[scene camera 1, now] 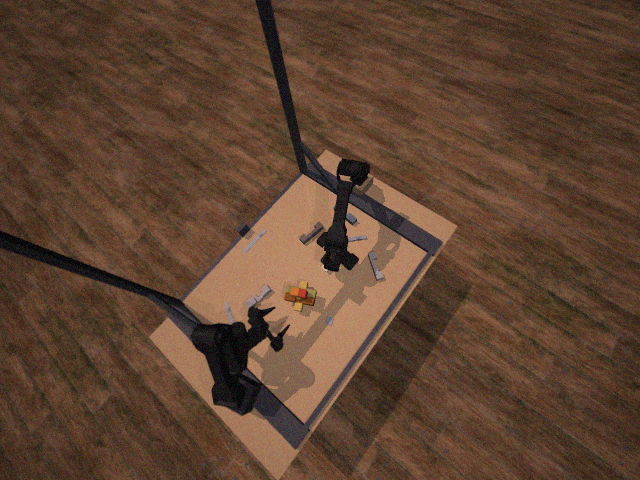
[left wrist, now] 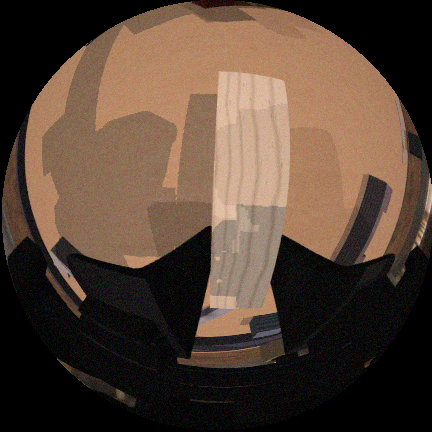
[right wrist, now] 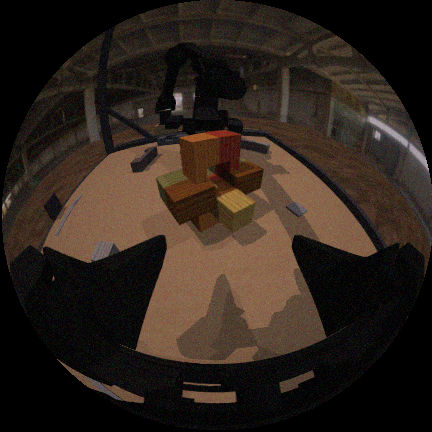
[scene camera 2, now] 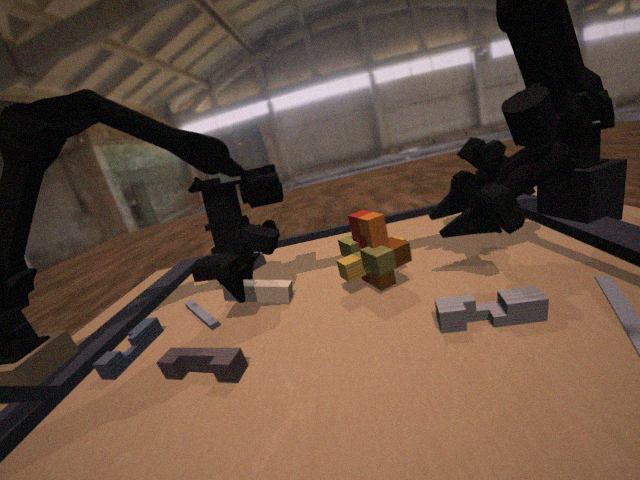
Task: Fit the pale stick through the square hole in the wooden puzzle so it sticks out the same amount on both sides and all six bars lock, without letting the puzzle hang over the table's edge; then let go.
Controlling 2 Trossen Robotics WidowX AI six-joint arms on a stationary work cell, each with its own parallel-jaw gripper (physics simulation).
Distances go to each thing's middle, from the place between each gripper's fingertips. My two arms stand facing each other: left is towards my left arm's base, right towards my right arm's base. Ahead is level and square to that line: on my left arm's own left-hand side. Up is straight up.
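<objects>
Pale stick (scene camera 2: 272, 291): 60 mm ahead of my right hand, 50 mm below it and 310 mm to the left of it.
My left hand is 30 mm to the left of the pale stick, 10 mm below it and 10 mm past it. By its middle, the stick is nearer to my left hand than to my right hand.
</objects>
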